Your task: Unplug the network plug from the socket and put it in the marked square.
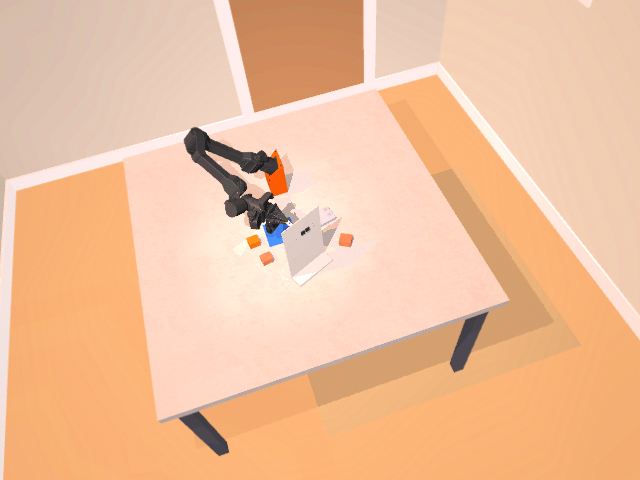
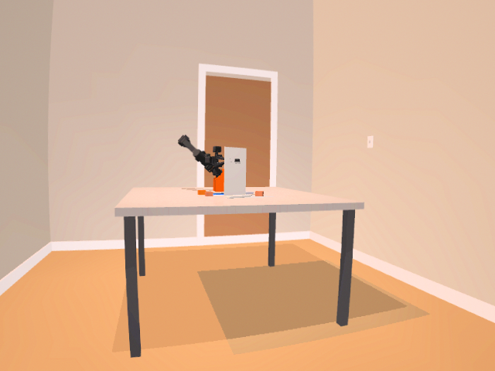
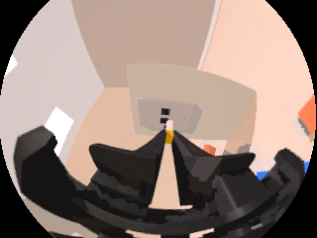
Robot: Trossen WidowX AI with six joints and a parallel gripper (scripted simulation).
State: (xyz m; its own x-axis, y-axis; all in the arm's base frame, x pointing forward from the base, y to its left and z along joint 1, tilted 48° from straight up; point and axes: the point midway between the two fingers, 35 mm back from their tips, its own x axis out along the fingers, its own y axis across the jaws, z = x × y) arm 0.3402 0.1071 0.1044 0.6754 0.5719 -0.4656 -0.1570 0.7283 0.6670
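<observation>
The blue marked square is 22 cm below my gripper tip, 13 cm behind it and 4 cm to the right of it. Round my gripper tip: white upright panel 8 cm below, 6 cm ahead, 5 cm to the left; then plug right at my gripper tip; then flat grey piece 21 cm below, 15 cm behind, 13 cm to the left.
</observation>
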